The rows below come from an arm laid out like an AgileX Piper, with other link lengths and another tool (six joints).
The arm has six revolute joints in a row. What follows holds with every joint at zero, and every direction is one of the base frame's. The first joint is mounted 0.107 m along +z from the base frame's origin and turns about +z. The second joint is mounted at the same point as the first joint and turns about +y. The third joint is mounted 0.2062 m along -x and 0.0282 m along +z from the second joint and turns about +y. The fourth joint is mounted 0.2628 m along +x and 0.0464 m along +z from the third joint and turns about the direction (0.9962, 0, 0.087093). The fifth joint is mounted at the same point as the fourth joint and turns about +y. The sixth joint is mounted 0.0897 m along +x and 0.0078 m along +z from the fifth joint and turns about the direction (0.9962, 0, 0.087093). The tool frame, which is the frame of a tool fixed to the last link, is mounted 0.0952 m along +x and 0.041 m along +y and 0.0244 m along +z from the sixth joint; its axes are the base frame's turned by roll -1.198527, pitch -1.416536 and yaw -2.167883 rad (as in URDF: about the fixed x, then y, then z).
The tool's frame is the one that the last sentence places.
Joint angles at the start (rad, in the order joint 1, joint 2, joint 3, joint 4, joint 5, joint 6):
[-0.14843 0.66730 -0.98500 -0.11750 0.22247 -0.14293]
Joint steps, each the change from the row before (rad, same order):
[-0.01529 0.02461 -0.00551 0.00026 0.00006 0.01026]
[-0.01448 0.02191 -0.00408 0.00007 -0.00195 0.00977]
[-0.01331 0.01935 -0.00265 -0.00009 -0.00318 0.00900]
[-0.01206 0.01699 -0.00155 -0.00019 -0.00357 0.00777]
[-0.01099 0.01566 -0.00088 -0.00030 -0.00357 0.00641]
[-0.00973 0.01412 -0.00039 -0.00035 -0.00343 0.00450]
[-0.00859 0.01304 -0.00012 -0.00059 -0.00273 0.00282]
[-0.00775 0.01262 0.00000 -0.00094 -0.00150 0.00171]
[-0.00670 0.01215 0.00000 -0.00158 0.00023 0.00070]
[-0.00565 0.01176 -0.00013 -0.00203 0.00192 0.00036]
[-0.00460 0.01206 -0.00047 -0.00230 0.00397 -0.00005]
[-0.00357 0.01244 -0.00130 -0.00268 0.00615 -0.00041]
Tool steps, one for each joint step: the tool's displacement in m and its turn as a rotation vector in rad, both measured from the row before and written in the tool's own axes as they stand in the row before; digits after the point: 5 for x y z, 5 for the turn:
[-0.00585 0.00187 0.00715 -0.01251 -0.02194 0.00242]
[-0.00519 0.00198 0.00657 -0.01216 -0.01850 0.00297]
[-0.00473 0.00195 0.00595 -0.01134 -0.01588 0.00306]
[-0.00437 0.00185 0.00535 -0.01039 -0.01386 0.00254]
[-0.00424 0.00171 0.00497 -0.00951 -0.01280 0.00158]
[-0.00401 0.00152 0.00450 -0.00844 -0.01139 0.00019]
[-0.00395 0.00132 0.00414 -0.00749 -0.01079 -0.00140]
[-0.00413 0.00114 0.00397 -0.00681 -0.01133 -0.00284]
[-0.00434 0.00092 0.00377 -0.00601 -0.01214 -0.00453]
[-0.00447 0.00068 0.00357 -0.00515 -0.01306 -0.00539]
[-0.00480 0.00038 0.00353 -0.00423 -0.01481 -0.00636]
[-0.00496 0.00010 0.00348 -0.00339 -0.01628 -0.00735]

